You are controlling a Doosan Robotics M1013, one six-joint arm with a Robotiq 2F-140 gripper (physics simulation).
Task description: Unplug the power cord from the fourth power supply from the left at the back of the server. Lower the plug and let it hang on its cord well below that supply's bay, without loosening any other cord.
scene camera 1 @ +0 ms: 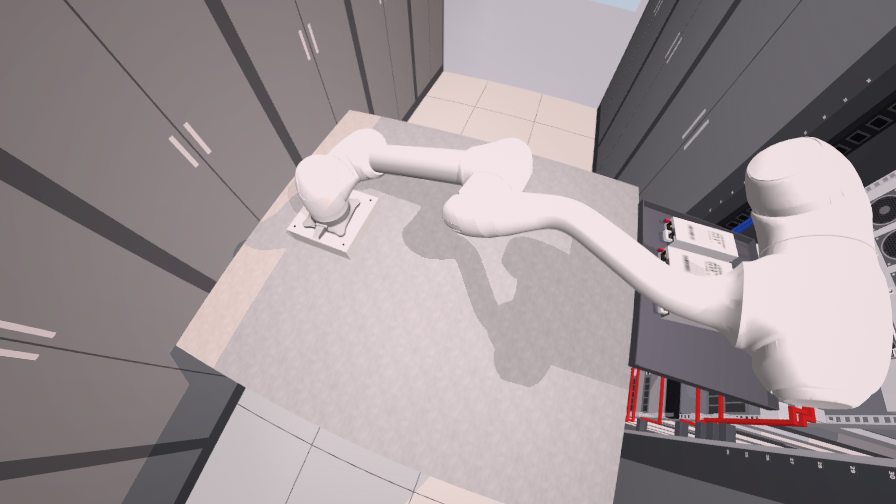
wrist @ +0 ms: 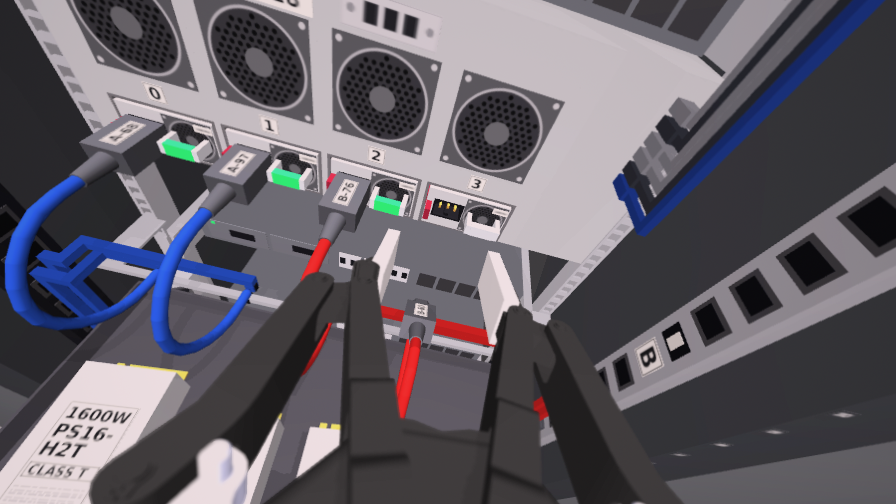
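In the wrist view the server's rear panel shows supplies numbered 0 to 3. The socket of supply 3 (wrist: 446,208), fourth from the left, is empty, its pins showing. Its grey plug (wrist: 418,313) hangs on a red cord (wrist: 408,369) below that bay, apart from the fingers. My gripper (wrist: 441,272) is open and empty, with the plug seen between its pads. Grey plugs sit in supply 0 (wrist: 119,139), supply 1 (wrist: 238,169) and supply 2 (wrist: 343,197), each beside a green latch. In the scene view the arm's wrist (scene camera 1: 808,275) hides the gripper.
Two blue cords (wrist: 37,250) loop down from supplies 0 and 1; a red one (wrist: 316,257) drops from supply 2 just left of my fingers. Spare 1600W supplies (wrist: 81,426) lie on a grey tray (scene camera 1: 682,351). A rack rail with square holes (wrist: 783,275) runs at the right.
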